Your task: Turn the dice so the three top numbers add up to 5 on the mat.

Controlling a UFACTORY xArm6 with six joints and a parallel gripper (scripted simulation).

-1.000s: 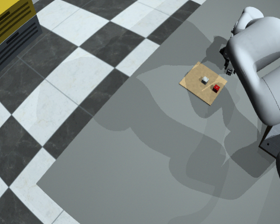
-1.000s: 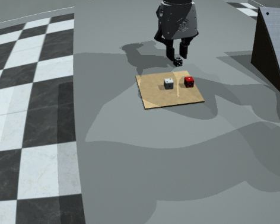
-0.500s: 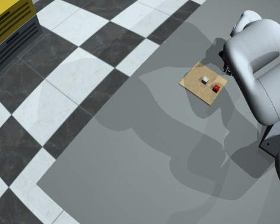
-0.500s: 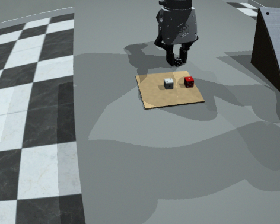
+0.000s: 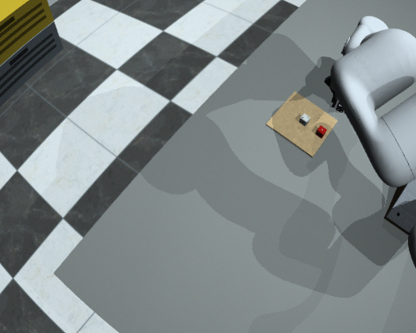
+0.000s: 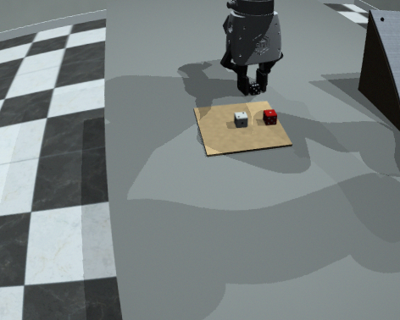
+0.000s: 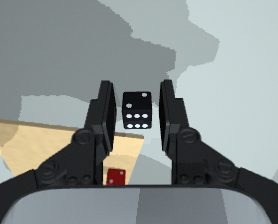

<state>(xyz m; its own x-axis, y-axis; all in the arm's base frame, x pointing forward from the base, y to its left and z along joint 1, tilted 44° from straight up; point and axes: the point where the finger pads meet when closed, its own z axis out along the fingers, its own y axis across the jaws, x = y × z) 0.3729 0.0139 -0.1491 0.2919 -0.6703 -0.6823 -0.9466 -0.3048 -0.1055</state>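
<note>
My hand is 10 mm to the right of the black die and 10 mm above it. Round my hand: red die 10 mm behind, 120 mm to the left, 10 mm below; white die 40 mm ahead, 120 mm to the left, 10 mm below; tan mat 40 mm ahead, 120 mm to the left, 20 mm below.
</note>
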